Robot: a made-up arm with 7 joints. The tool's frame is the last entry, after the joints. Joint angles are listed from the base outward. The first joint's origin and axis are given. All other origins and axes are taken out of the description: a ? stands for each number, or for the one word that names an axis. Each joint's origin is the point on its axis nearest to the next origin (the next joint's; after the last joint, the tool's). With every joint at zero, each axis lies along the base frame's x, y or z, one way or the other. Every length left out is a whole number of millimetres.
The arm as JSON. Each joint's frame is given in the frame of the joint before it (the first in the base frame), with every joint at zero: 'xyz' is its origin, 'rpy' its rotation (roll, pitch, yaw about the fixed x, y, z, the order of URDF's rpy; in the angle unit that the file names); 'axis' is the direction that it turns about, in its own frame. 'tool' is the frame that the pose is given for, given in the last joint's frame.
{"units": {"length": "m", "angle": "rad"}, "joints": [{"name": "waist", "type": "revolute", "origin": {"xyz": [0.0, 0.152, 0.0], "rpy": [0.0, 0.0, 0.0]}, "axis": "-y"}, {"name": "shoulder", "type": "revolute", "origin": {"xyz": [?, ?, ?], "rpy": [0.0, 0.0, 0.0]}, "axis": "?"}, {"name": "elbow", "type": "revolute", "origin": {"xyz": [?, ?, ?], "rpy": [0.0, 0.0, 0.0]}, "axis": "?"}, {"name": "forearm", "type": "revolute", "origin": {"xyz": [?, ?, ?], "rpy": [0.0, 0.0, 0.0]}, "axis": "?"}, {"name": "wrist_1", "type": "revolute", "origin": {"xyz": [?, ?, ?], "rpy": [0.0, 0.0, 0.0]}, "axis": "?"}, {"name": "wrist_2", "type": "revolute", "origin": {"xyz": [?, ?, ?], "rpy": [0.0, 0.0, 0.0]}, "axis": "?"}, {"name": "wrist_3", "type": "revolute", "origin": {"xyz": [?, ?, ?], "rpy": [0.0, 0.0, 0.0]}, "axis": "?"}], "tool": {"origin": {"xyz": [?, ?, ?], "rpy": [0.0, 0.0, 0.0]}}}
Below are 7 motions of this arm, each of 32 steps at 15 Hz.
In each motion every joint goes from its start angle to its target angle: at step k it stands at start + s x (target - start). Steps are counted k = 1, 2, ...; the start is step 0. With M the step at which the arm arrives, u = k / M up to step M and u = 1 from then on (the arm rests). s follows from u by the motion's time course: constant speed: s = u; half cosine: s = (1 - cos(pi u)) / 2; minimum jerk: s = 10 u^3 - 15 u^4 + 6 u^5.
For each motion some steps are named. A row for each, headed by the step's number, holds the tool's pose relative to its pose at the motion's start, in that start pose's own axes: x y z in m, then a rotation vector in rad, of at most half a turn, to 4 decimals.
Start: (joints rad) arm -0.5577 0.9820 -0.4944 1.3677 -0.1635 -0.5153 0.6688
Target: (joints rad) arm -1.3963 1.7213 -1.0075 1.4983 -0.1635 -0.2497 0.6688
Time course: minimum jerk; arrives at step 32
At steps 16, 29, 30, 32:
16: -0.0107 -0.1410 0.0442 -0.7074 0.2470 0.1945
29: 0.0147 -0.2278 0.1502 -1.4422 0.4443 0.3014
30: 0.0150 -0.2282 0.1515 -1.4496 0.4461 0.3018
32: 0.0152 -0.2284 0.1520 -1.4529 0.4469 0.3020

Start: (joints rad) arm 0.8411 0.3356 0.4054 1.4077 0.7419 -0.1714 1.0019
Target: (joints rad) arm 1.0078 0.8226 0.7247 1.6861 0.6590 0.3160 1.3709
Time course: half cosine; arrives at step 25
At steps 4, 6, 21, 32:
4: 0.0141 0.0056 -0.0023 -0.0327 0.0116 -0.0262
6: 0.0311 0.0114 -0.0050 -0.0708 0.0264 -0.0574
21: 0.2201 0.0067 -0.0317 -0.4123 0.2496 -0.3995
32: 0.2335 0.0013 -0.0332 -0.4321 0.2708 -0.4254

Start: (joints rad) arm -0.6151 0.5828 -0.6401 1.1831 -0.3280 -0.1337 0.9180
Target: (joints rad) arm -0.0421 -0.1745 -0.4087 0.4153 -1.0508 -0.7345 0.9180
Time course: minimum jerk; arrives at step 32
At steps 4, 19, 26, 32:
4: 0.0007 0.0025 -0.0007 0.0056 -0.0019 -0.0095
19: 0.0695 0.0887 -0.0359 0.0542 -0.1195 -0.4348
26: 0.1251 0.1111 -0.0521 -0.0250 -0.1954 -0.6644
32: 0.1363 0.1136 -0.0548 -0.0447 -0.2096 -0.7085

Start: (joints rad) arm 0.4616 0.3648 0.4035 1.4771 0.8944 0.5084 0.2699
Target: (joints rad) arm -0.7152 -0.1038 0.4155 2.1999 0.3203 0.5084 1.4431
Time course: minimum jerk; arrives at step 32
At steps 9, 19, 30, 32:
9: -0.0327 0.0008 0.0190 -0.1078 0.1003 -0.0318
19: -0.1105 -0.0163 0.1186 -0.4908 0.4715 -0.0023
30: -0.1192 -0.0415 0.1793 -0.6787 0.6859 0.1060
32: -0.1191 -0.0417 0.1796 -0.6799 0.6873 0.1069

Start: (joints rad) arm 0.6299 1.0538 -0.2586 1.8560 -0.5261 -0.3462 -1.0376
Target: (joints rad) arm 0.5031 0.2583 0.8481 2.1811 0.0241 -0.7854 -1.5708
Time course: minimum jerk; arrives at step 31
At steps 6, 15, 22, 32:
6: 0.0004 0.0040 -0.0087 0.1093 0.0173 0.0249
15: -0.0045 0.0629 -0.0441 0.9559 0.1057 0.1296
22: -0.0038 0.1331 -0.0219 1.6652 0.0659 0.0697
32: 0.0032 0.1587 -0.0023 1.9113 0.0041 0.0053

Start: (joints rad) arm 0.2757 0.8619 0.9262 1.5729 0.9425 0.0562 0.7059
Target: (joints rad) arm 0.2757 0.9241 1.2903 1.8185 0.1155 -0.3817 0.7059
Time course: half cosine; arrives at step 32
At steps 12, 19, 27, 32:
12: 0.0372 -0.0021 0.0007 0.0070 -0.0368 -0.3871
19: 0.0765 -0.0089 0.0050 0.0137 -0.0623 -0.8125
27: 0.1090 -0.0189 0.0115 0.0186 -0.0610 -1.1861
32: 0.1152 -0.0213 0.0131 0.0194 -0.0571 -1.2603

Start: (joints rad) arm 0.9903 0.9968 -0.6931 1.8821 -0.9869 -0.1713 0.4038
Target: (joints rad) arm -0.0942 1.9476 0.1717 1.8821 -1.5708 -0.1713 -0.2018
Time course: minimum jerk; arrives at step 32
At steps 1, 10, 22, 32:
1: 0.0000 -0.0001 0.0000 -0.0001 0.0002 -0.0001
10: -0.0165 -0.0336 0.0250 -0.0909 0.0988 -0.1232
22: -0.0514 -0.0489 0.0683 -0.2085 -0.1076 -0.8889
32: -0.0457 -0.0358 0.0526 -0.1275 -0.3093 -1.1081

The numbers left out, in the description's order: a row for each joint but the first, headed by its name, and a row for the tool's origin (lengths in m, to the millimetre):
shoulder: xyz 0.0 0.0 0.0, axis +x
elbow: xyz 0.0 0.0 -0.184, axis +z
forearm: xyz 0.0 0.0 0.0, axis -y
wrist_1: xyz 0.0 0.0 -0.247, axis +z
wrist_2: xyz 0.0 0.0 0.0, axis +y
wrist_3: xyz 0.0 0.0 0.0, axis -x
tool: xyz 0.0 0.0 0.0

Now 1 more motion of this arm.
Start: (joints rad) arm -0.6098 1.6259 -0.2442 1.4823 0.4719 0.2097 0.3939
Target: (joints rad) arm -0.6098 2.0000 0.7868 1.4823 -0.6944 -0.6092 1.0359
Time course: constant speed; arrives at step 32
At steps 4, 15, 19, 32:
4: 0.0160 0.0314 0.0214 0.0725 -0.0657 -0.2046
15: 0.0668 0.0975 0.0977 0.2272 -0.0484 -0.8007
19: 0.0867 0.1130 0.1301 0.2708 0.0343 -1.0074
32: 0.1489 0.1289 0.2442 0.3825 0.5671 -1.5073

